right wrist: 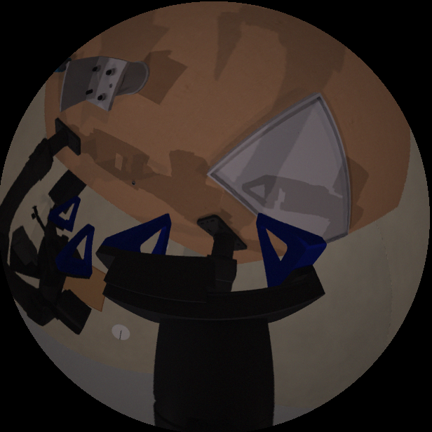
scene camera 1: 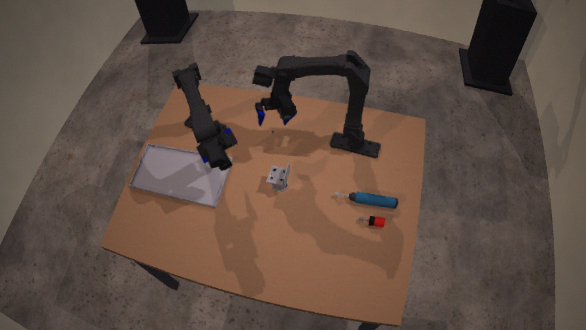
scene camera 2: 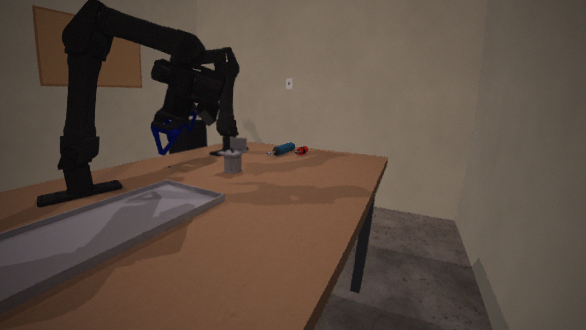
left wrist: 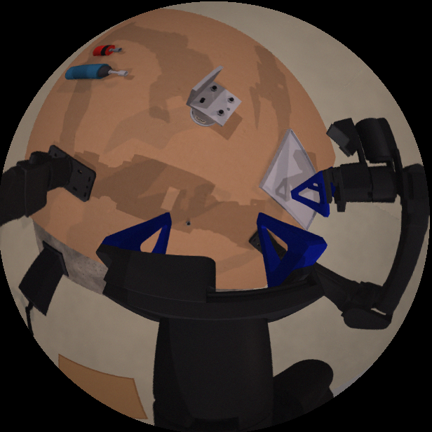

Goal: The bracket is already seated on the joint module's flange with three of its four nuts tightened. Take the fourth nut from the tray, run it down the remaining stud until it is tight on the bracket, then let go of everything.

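Places are measured from the left arm's base along level axes (x down, y back, z left), in centimetres.
Pixels of known places: left gripper, between the fingertips: (scene camera 1: pixel 272 124) (scene camera 2: pixel 185 127); right gripper, between the fingertips: (scene camera 2: pixel 166 147); left arm's base, origin of its link: (scene camera 1: pixel 355 145); right arm's base, origin of its link: (scene camera 2: pixel 82 193).
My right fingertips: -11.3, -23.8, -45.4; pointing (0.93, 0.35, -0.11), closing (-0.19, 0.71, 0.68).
Note:
For each thing: its top centre in the pictures, then the offset to it from my right fingertips, as dx, dy, dz. Level surfaces: height alone.
- round joint module, centre of its top: (scene camera 2: pixel 232 149) (scene camera 1: pixel 278 174) +3.8, -1.6, +22.7
- nut, centre of its top: (scene camera 2: pixel 169 166) (scene camera 1: pixel 272 131) +10.8, +20.4, +11.6
- tray, centre of its top: (scene camera 2: pixel 113 216) (scene camera 1: pixel 177 172) +9.7, -9.9, -18.7
- blue driver, centre of its top: (scene camera 1: pixel 367 196) (scene camera 2: pixel 281 145) +7.2, +0.9, +55.5
- shorter red tool, centre of its top: (scene camera 1: pixel 372 218) (scene camera 2: pixel 300 147) +7.8, -7.0, +59.5
- table, height of its surface: dx +11.3
A pale angled bracket (scene camera 1: pixel 275 174) (scene camera 2: pixel 240 144) (left wrist: pixel 222 102) (right wrist: pixel 108 82) sits on the round joint module (scene camera 1: pixel 280 188) (scene camera 2: pixel 232 164) (left wrist: pixel 202 120) (right wrist: pixel 138 77). Dark studs or nuts show on its plate; which stud is bare is too small to tell. A tiny dark piece, apparently the nut (scene camera 1: pixel 272 132) (scene camera 2: pixel 169 166) (left wrist: pixel 188 223) (right wrist: pixel 133 183), lies on the tabletop outside the tray (scene camera 1: pixel 155 162) (scene camera 2: pixel 50 250) (left wrist: pixel 287 155) (right wrist: pixel 300 135). My left gripper (scene camera 1: pixel 273 123) (left wrist: pixel 213 216) (right wrist: pixel 83 208) is open and empty, pointing down high above the nut's area. My right gripper (scene camera 1: pixel 216 145) (right wrist: pixel 213 217) is open and empty above the tray's near-bracket end.
A blue driver (scene camera 1: pixel 375 200) (scene camera 2: pixel 284 148) (left wrist: pixel 87 71) and a shorter red tool (scene camera 1: pixel 377 221) (scene camera 2: pixel 302 150) (left wrist: pixel 104 50) lie on the table (scene camera 1: pixel 190 250) beyond the bracket from the tray. The left arm's base (scene camera 1: pixel 355 145) stands at the table's back right in scene camera 1.

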